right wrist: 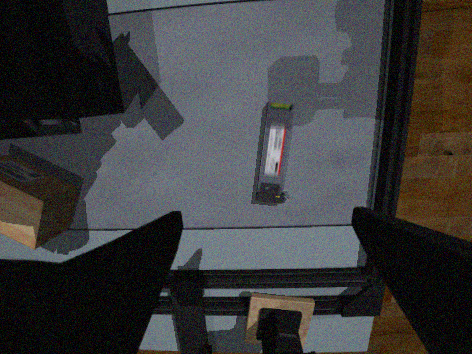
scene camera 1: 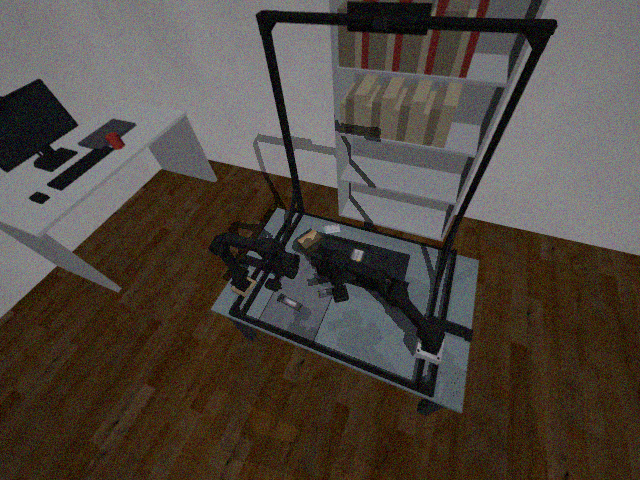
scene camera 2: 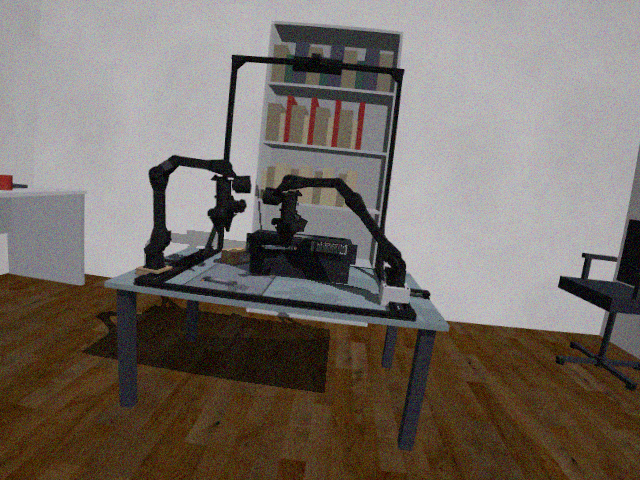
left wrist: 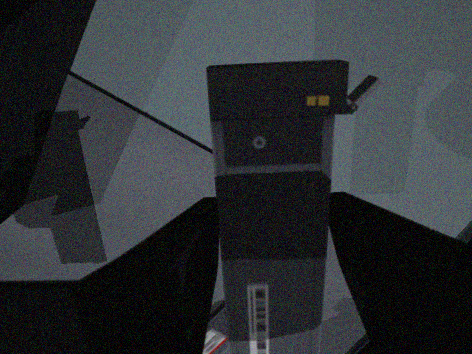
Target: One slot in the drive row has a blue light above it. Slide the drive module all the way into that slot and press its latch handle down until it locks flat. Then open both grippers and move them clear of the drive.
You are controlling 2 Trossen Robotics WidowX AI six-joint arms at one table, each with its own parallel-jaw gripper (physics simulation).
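Frame: origin at the left arm's base, x ahead, y left, z up, level; centimetres.
Seen in the pictures: left gripper, between the fingertips: (scene camera 1: 337,289) (scene camera 2: 285,246) (left wrist: 273,208); right gripper, between the fingertips: (right wrist: 266,217) (scene camera 1: 285,280) (scene camera 2: 223,233); left arm's base, origin of its link: (scene camera 1: 430,345) (scene camera 2: 395,284); right arm's base, origin of its link: (right wrist: 278,325) (scene camera 1: 243,284) (scene camera 2: 154,267).
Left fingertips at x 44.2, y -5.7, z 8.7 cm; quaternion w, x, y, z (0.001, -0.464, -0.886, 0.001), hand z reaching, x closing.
Observation:
Offsets run from my left fingertips to a thing's top centre. "*": to the spot under its first point. Level surfaces: height alone.
My left gripper (scene camera 1: 336,293) (scene camera 2: 287,238) (left wrist: 273,208) is shut on the dark drive module {dy +2.0, dx +1.7, dz +0.1 cm} (scene camera 1: 324,292) (left wrist: 277,220). In the left wrist view, the module is held above the table, outside the enclosure. Its latch handle {dy +0.2, dx -4.2, dz +0.0 cm} (left wrist: 363,89) sticks out at an angle, not flat. Two yellow marks show beside the handle. The black drive enclosure (scene camera 1: 388,258) (scene camera 2: 315,266) stands on the table behind the left gripper in scene camera 2. The blue light and its slot cannot be made out. My right gripper (scene camera 1: 273,283) (scene camera 2: 222,227) (right wrist: 266,217) is open and empty, raised to the left of the enclosure.
Another module {dy +9.1, dx +23.2, dz -14.8 cm} (scene camera 1: 289,302) (right wrist: 272,155), with a white label, lies on the grey mat {dz -15.8 cm} (right wrist: 215,165). A wooden block {dy -28.3, dx +28.5, dz -9.8 cm} (scene camera 1: 309,237) (scene camera 2: 233,255) (right wrist: 55,210) sits by the enclosure. A white label {* dy -20.5, dx -2.3, dz +1.6 cm} (scene camera 1: 357,254) lies on the enclosure's top. A black frame {* dy -47.9, dx +43.1, dz +56.4 cm} (scene camera 1: 281,103) (scene camera 2: 230,113) rises over the table.

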